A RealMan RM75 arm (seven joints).
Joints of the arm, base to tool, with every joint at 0 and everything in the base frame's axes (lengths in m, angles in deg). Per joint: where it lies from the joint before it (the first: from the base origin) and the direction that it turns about. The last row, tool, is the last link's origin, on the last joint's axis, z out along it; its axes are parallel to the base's.
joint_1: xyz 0 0 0.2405 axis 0 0 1
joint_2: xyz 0 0 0 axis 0 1 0
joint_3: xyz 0 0 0.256 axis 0 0 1
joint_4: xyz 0 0 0 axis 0 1 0
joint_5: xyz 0 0 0.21 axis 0 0 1
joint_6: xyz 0 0 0 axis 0 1 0
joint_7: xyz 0 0 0.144 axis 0 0 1
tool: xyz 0 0 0
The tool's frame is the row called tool.
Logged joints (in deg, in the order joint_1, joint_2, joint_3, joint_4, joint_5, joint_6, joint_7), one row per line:
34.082 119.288 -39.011 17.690 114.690 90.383 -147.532
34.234 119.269 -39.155 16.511 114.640 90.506 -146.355
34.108 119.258 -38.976 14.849 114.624 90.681 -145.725
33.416 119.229 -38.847 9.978 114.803 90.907 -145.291
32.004 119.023 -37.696 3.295 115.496 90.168 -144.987
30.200 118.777 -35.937 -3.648 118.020 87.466 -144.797
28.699 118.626 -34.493 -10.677 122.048 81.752 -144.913
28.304 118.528 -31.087 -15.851 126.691 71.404 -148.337
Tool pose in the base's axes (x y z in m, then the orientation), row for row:
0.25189 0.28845 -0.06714 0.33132 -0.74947 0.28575 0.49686
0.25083 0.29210 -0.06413 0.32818 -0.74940 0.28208 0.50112
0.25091 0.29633 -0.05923 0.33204 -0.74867 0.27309 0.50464
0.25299 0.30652 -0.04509 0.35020 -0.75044 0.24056 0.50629
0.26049 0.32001 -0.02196 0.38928 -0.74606 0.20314 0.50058
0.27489 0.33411 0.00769 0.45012 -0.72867 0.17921 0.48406
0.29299 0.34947 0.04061 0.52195 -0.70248 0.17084 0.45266
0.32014 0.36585 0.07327 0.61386 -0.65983 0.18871 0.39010
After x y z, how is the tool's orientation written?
As a quaternion, w x y z.
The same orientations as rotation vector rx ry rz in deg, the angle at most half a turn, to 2 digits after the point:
-112.24 42.79 74.41
-112.40 42.31 75.16
-112.08 40.88 75.55
-111.36 35.70 75.13
-108.68 29.59 72.92
-103.22 25.39 68.57
-96.42 23.45 62.13
-87.15 24.92 51.52

